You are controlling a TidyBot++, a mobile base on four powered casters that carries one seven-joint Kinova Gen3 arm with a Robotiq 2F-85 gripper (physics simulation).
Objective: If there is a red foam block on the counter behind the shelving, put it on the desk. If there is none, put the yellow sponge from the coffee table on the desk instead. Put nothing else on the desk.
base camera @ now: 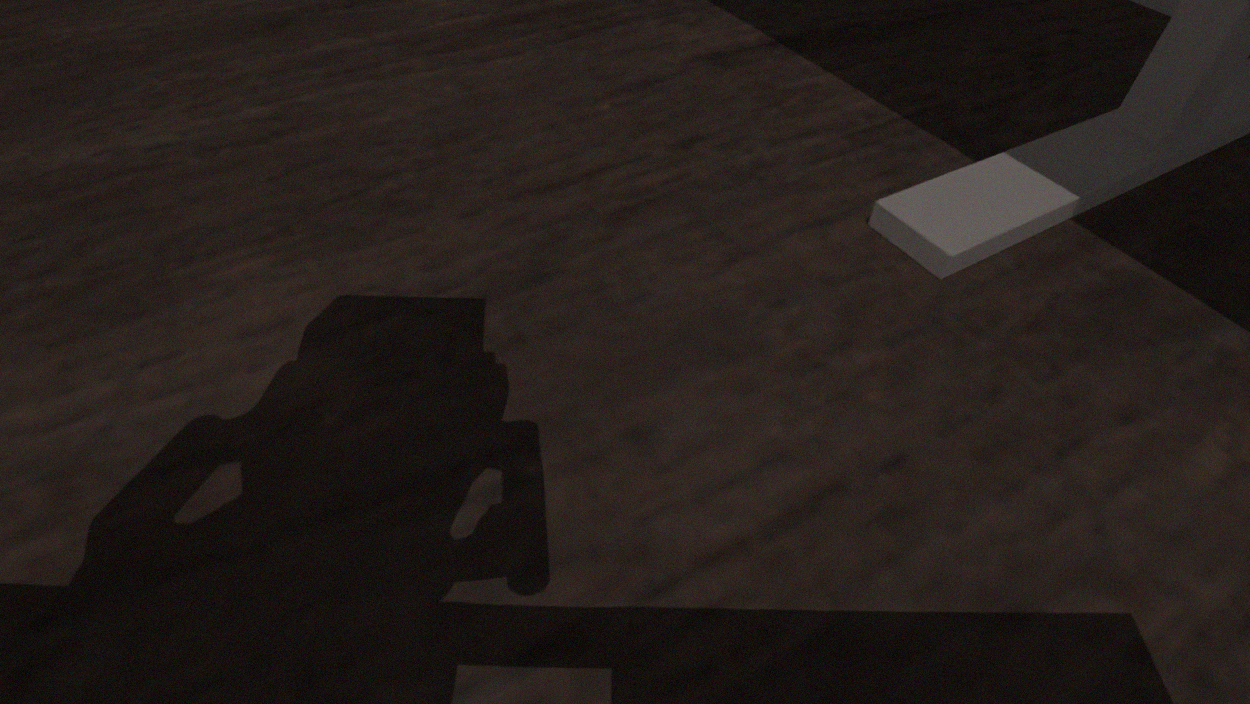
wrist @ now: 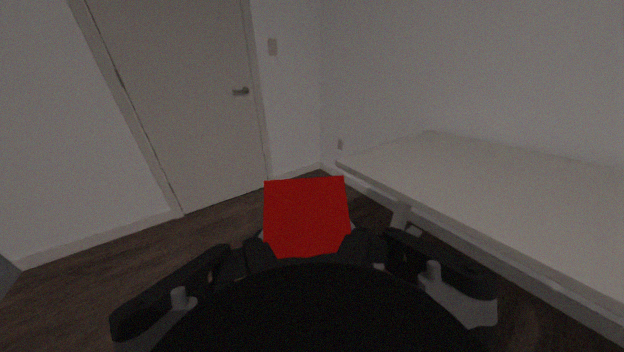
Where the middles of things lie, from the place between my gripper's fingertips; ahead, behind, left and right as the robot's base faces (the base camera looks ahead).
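There is the red foam block (wrist: 305,217), and my hand is 10 mm below it and 20 mm past it.
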